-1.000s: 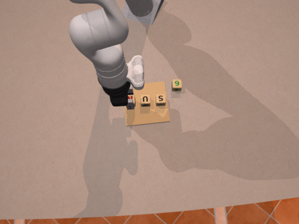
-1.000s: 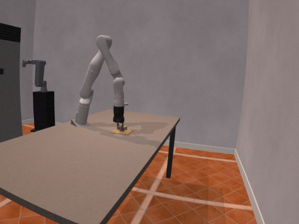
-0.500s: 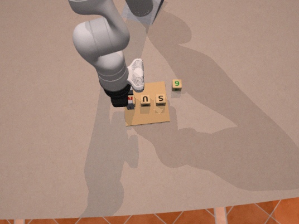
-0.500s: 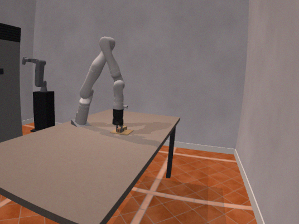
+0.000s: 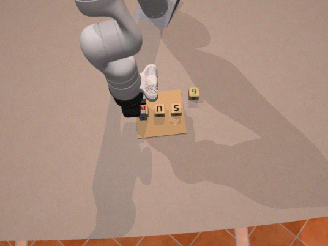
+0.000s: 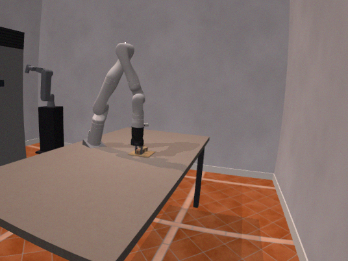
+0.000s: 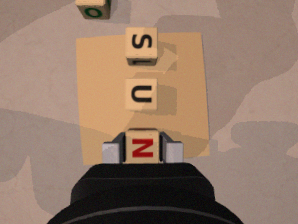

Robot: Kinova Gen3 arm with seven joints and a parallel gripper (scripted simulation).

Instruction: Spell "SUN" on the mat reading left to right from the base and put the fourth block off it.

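My gripper is now right at the N block. Also, from my hand: mat 1 cm ahead, 5 cm to the left, 2 cm below; U block 1 cm ahead, 5 cm to the left, 1 cm below; S block 2 cm ahead, 9 cm to the left, 1 cm below.
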